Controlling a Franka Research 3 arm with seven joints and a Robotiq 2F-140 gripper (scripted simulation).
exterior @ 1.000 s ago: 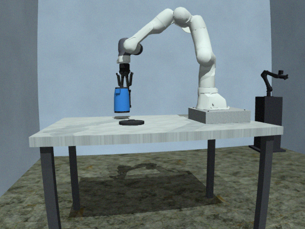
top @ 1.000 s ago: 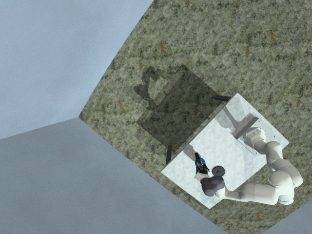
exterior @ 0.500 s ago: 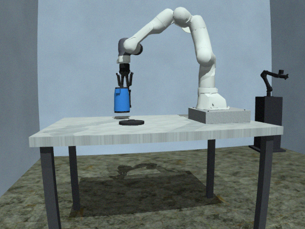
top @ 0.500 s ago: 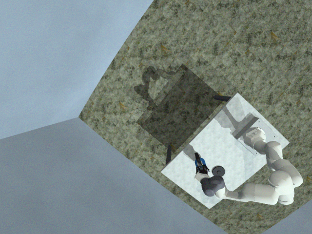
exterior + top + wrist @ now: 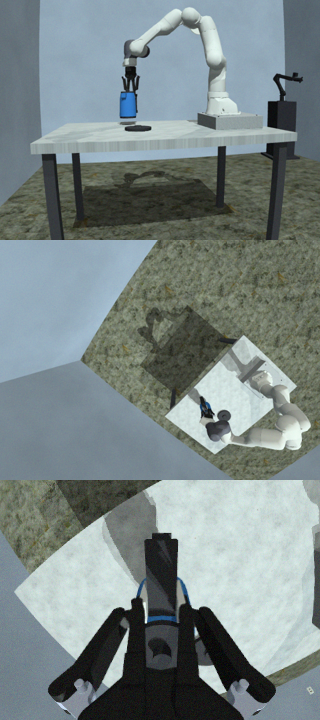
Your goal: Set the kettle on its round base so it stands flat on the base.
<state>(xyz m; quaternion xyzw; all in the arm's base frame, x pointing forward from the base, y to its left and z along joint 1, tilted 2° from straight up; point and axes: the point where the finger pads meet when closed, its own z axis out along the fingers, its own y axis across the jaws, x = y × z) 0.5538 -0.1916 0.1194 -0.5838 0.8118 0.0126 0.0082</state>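
Right now my hand is 5 cm above the blue kettle, 3 cm to the right of it and 1 cm short of it. Round my hand: black round base: 34 cm to the left, 18 cm below, 6 cm behind.
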